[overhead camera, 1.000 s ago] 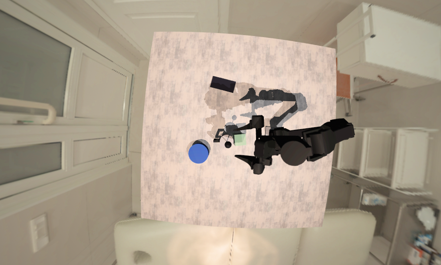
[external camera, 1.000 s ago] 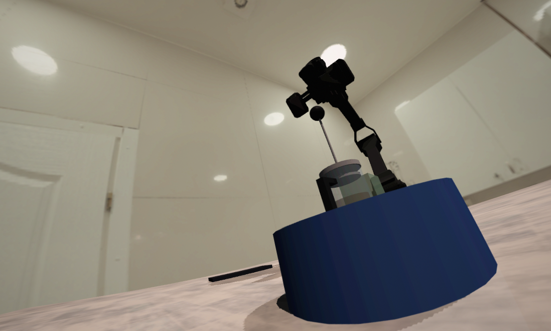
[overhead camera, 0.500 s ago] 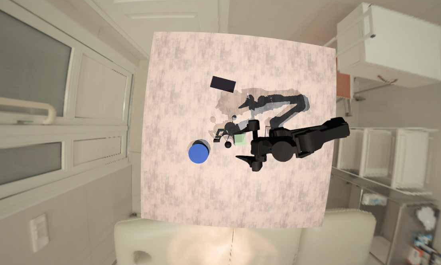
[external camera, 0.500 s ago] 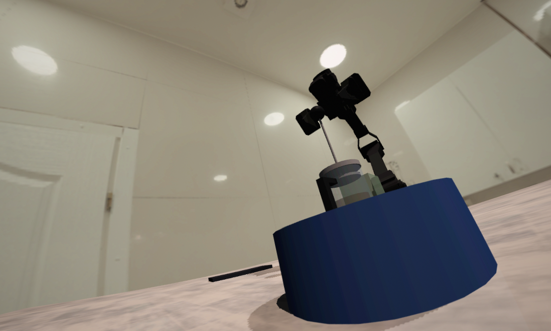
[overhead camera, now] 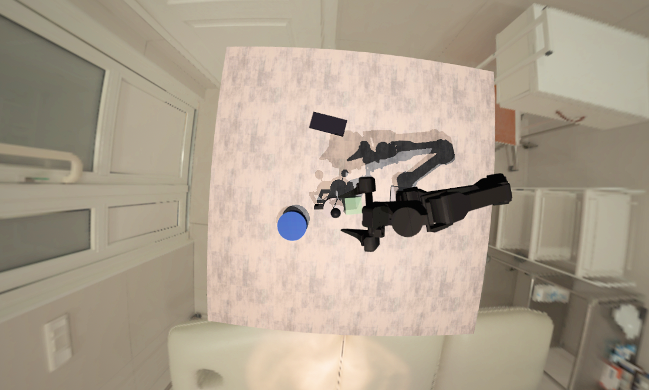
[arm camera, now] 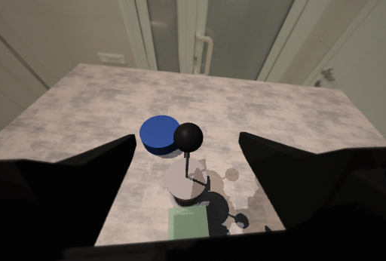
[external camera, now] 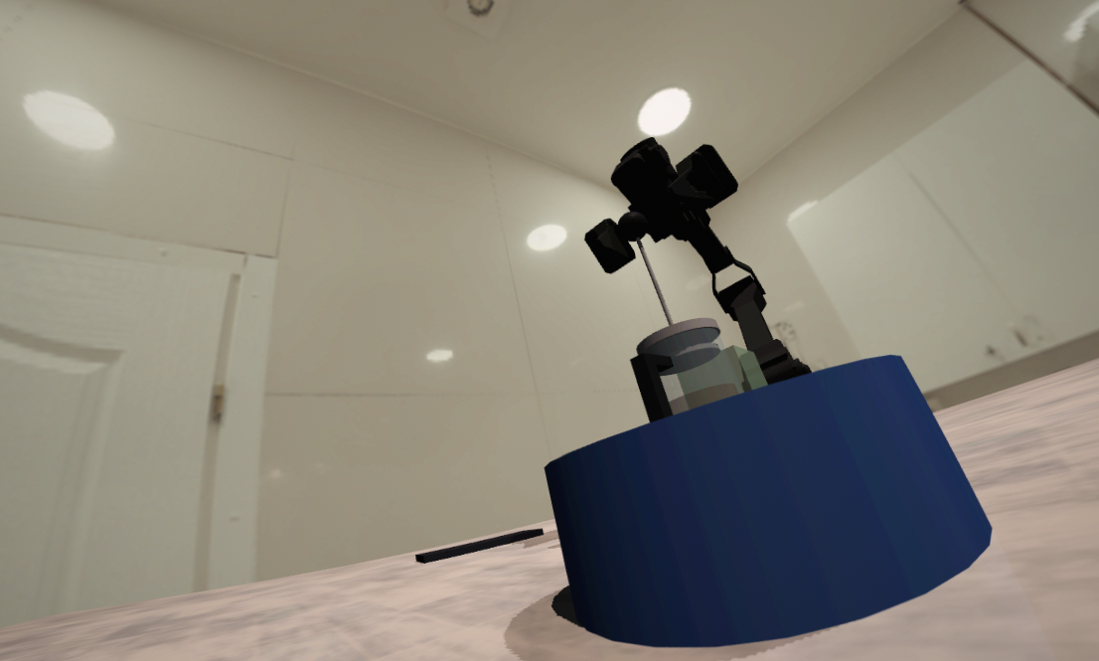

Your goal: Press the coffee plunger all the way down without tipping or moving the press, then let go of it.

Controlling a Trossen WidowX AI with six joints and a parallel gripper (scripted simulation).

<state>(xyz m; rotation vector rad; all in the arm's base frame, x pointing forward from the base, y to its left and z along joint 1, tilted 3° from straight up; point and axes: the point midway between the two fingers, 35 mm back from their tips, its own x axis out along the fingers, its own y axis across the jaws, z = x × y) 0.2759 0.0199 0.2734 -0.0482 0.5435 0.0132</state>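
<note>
Right now my gripper tip is 15 cm above the coffee press and 3 cm short of it. Round my gripper tip: pale green block 21 cm below, 6 cm behind.
</note>
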